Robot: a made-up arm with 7 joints. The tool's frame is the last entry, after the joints. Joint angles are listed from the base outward.
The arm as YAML. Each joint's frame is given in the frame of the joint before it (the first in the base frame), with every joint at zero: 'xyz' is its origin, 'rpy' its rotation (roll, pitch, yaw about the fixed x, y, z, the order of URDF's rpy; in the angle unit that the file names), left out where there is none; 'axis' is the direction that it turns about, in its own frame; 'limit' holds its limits. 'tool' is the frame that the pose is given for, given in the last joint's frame.
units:
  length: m
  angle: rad
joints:
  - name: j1
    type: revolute
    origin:
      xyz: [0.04, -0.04, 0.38]
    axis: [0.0, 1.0, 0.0]
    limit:
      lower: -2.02
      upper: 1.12
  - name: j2
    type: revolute
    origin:
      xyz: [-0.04, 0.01, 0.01]
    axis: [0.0, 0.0, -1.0]
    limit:
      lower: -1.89
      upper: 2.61
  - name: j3
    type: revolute
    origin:
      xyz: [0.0, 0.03, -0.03]
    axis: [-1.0, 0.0, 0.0]
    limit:
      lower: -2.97
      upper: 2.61
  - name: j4
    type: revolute
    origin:
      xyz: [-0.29, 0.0, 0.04]
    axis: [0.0, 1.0, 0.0]
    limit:
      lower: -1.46
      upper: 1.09
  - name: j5
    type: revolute
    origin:
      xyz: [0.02, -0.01, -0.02]
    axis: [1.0, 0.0, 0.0]
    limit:
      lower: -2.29
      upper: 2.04
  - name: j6
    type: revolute
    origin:
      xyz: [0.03, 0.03, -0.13]
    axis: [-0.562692, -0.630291, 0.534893]
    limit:
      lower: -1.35
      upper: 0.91
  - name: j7
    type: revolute
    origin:
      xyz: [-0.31, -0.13, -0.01]
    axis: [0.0, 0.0, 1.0]
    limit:
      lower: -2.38
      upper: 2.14
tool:
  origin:
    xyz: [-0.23, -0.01, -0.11]
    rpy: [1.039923, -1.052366, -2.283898]
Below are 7 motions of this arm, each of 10 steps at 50 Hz.
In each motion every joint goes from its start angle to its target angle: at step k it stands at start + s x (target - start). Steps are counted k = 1, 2, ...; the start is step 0. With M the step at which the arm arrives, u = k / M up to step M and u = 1 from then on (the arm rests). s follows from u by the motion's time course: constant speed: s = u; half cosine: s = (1 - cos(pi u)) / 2; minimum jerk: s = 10 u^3 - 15 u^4 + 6 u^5.
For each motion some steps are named. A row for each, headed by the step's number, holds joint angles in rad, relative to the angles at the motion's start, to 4 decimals.
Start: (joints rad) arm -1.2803 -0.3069 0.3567 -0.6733 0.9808 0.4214 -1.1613
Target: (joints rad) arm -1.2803 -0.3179 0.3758 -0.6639 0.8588 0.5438 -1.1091
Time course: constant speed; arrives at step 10
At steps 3, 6, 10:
3: 0.0000 -0.0033 0.0057 0.0028 -0.0366 0.0367 0.0157
6: 0.0000 -0.0066 0.0115 0.0056 -0.0732 0.0734 0.0313
10: 0.0000 -0.0110 0.0191 0.0094 -0.1220 0.1224 0.0522

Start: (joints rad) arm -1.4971 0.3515 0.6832 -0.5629 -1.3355 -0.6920 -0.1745
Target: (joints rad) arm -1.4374 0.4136 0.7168 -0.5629 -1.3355 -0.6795 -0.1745
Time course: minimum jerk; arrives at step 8
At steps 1, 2, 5, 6, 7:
1: 0.0010 0.0010 0.0005 0.0000 0.0000 0.0002 0.0000
2: 0.0062 0.0064 0.0035 0.0000 0.0000 0.0013 0.0000
5: 0.0433 0.0450 0.0244 0.0000 0.0000 0.0091 0.0000
6: 0.0535 0.0557 0.0301 0.0000 0.0000 0.0112 0.0000
7: 0.0587 0.0611 0.0331 0.0000 0.0000 0.0123 0.0000

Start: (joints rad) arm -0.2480 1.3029 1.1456 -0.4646 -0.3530 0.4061 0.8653
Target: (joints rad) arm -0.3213 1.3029 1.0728 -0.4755 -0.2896 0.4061 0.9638
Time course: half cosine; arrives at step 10
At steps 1, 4, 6, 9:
1: -0.0018 0.0000 -0.0018 -0.0003 0.0016 0.0000 0.0024
4: -0.0253 0.0000 -0.0252 -0.0038 0.0219 0.0000 0.0340
6: -0.0480 0.0000 -0.0476 -0.0071 0.0415 0.0000 0.0645
9: -0.0715 0.0000 -0.0710 -0.0106 0.0618 0.0000 0.0961

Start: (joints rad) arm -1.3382 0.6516 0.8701 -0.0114 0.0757 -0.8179 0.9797
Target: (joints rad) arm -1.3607 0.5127 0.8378 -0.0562 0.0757 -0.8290 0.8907
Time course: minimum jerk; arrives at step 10
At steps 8, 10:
8: -0.0212 -0.1309 -0.0304 -0.0422 0.0000 -0.0105 -0.0838
10: -0.0225 -0.1389 -0.0323 -0.0448 0.0000 -0.0111 -0.0890

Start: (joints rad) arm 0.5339 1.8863 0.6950 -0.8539 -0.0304 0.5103 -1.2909
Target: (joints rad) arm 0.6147 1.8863 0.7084 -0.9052 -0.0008 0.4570 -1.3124
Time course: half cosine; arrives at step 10
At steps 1, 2, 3, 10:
1: 0.0020 0.0000 0.0003 -0.0013 0.0007 -0.0013 -0.0005
2: 0.0077 0.0000 0.0013 -0.0049 0.0028 -0.0051 -0.0021
3: 0.0167 0.0000 0.0028 -0.0106 0.0061 -0.0110 -0.0044
10: 0.0808 0.0000 0.0134 -0.0513 0.0296 -0.0533 -0.0215

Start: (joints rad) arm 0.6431 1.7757 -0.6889 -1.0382 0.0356 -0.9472 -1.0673
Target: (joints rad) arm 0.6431 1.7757 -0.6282 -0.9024 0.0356 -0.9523 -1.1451
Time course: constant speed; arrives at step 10
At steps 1, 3, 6, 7, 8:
1: 0.0000 0.0000 0.0061 0.0136 0.0000 -0.0005 -0.0078
3: 0.0000 0.0000 0.0182 0.0407 0.0000 -0.0015 -0.0233
6: 0.0000 0.0000 0.0364 0.0815 0.0000 -0.0031 -0.0467
7: 0.0000 0.0000 0.0425 0.0951 0.0000 -0.0036 -0.0545
8: 0.0000 0.0000 0.0486 0.1086 0.0000 -0.0041 -0.0622

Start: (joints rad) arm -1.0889 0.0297 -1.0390 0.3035 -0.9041 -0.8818 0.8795
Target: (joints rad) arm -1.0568 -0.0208 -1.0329 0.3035 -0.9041 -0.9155 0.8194
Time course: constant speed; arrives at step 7
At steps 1, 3, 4, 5, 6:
1: 0.0046 -0.0072 0.0009 0.0000 0.0000 -0.0048 -0.0086
3: 0.0138 -0.0216 0.0026 0.0000 0.0000 -0.0144 -0.0258
4: 0.0183 -0.0289 0.0035 0.0000 0.0000 -0.0193 -0.0343
5: 0.0229 -0.0361 0.0044 0.0000 0.0000 -0.0241 -0.0429
6: 0.0275 -0.0433 0.0052 0.0000 0.0000 -0.0289 -0.0515

